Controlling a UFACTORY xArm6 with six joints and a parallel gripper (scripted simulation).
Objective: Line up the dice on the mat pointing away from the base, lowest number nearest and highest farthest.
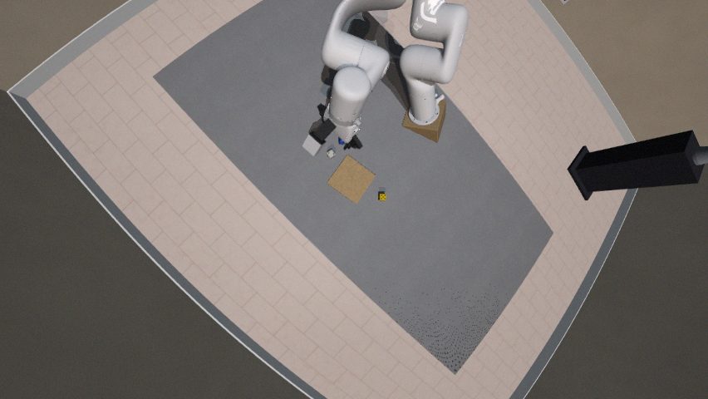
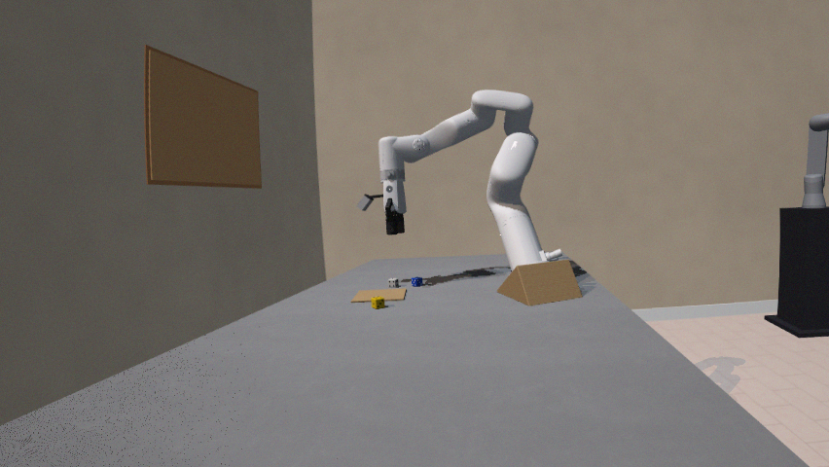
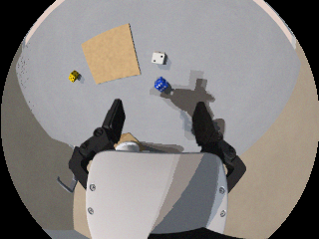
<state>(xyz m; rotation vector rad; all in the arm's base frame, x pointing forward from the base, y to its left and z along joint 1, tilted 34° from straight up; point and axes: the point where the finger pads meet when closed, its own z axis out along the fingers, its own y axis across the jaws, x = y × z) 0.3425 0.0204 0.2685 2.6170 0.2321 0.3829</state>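
Now: hand 16 cm above the white die, 2 cm short of it and 1 cm to the right of it. Round my hand: yellow die (27 cm to the left, 16 cm below, 3 cm behind); then blue die (16 cm below, 6 cm behind, 1 cm to the right); then tan mat (17 cm below, 14 cm to the left, 1 cm ahead).
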